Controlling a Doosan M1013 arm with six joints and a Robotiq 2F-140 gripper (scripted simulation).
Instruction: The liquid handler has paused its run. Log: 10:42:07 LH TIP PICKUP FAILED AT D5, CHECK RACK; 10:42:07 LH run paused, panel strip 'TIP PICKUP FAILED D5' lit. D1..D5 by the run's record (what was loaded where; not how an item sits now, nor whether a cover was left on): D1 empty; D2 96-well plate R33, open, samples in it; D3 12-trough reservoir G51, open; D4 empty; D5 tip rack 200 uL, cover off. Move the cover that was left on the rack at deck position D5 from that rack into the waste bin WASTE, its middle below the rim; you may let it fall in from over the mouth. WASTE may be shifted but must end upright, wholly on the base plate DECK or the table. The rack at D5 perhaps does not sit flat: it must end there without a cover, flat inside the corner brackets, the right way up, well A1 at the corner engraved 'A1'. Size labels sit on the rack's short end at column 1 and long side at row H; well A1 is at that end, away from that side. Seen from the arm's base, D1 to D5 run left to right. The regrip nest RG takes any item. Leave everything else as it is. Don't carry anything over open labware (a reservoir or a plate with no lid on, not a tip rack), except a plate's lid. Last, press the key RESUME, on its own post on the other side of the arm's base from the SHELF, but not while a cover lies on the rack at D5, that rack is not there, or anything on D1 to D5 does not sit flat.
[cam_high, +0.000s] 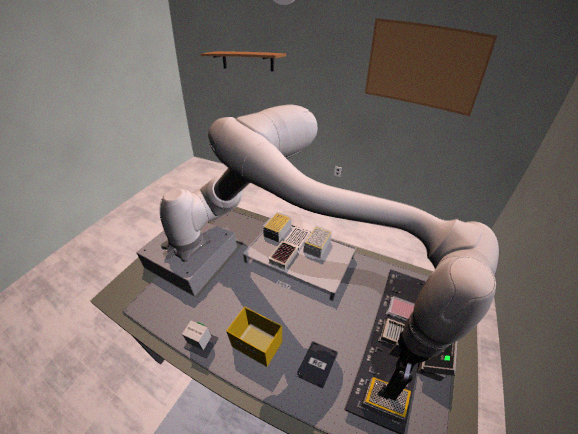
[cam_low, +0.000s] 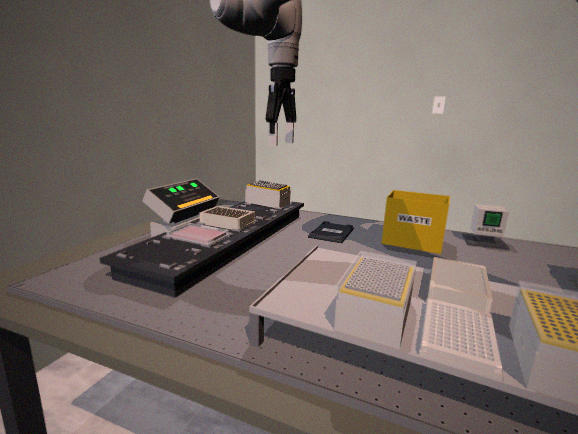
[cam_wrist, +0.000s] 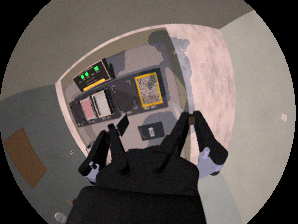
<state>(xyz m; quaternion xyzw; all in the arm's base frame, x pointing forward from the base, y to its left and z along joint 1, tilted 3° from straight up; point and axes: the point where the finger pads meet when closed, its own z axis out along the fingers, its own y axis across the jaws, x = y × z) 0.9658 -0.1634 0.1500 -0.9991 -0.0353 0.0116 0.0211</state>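
My hand is 180 mm above the tip rack, 40 mm short of it and 10 mm to the left of it. Also, from my hand: pink plate: 370 mm to the left, 220 mm below, 20 mm ahead; regrip nest: 270 mm below, 200 mm behind, 30 mm to the left; reservoir: 240 mm to the left, 210 mm below, 30 mm ahead.
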